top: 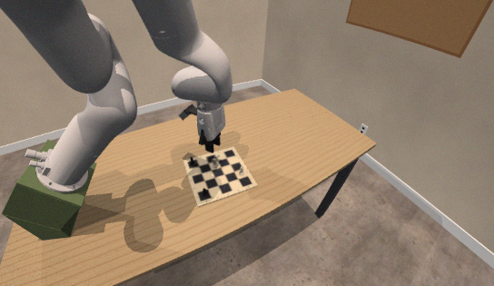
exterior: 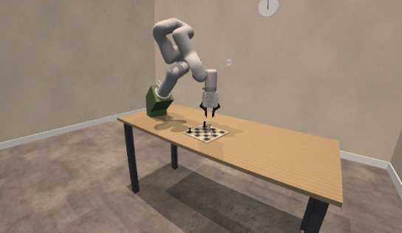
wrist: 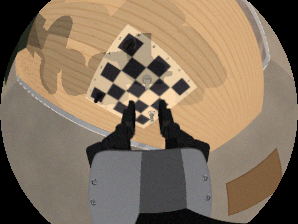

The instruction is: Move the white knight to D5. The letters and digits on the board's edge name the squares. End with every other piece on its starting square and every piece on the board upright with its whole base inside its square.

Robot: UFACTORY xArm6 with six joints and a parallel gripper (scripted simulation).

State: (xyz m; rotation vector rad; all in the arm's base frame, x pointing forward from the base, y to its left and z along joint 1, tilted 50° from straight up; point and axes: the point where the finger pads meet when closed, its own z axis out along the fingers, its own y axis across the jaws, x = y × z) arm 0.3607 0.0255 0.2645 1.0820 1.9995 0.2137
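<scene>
The chessboard is 1 cm behind my hand, 3 cm to the right of it and 12 cm below it. Also, from my hand: black chess piece (6 cm behind, 6 cm to the left, 10 cm below); then pale piece (6 cm ahead, 9 cm to the right, 9 cm below).
</scene>
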